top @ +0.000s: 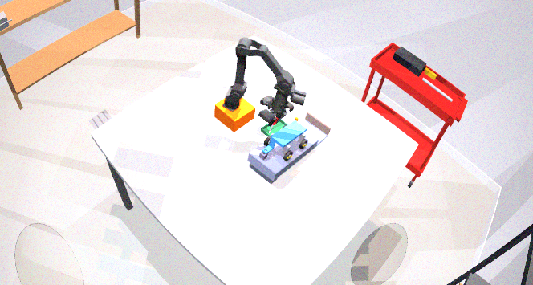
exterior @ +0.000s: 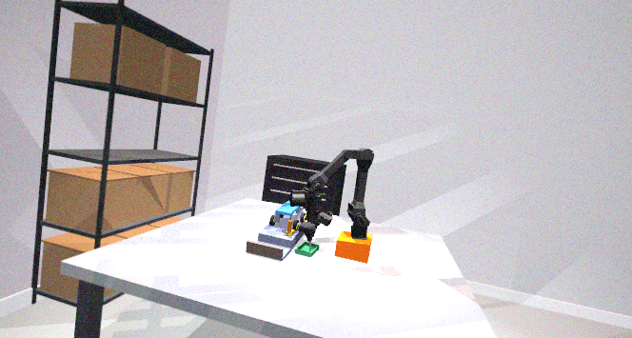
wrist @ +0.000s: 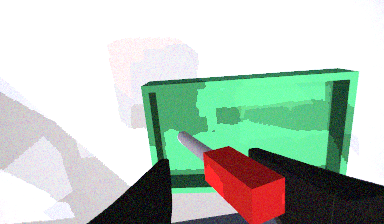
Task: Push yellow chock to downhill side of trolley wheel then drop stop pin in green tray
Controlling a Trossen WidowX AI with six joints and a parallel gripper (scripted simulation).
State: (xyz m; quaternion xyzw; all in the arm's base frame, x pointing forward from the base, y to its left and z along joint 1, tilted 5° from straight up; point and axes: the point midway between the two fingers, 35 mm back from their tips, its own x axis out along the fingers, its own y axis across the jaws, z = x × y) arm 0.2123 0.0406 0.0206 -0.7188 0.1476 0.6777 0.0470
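Now: gripper tip right at the red-headed stop pin. The rest, counted from my gripper tip: yellow chock: 9 cm ahead, 3 cm above, 1 cm to the left; green tray: 6 cm below, 2 cm to the left, 1 cm ahead; trolley: 12 cm ahead, 10 cm to the right, 6 cm above.
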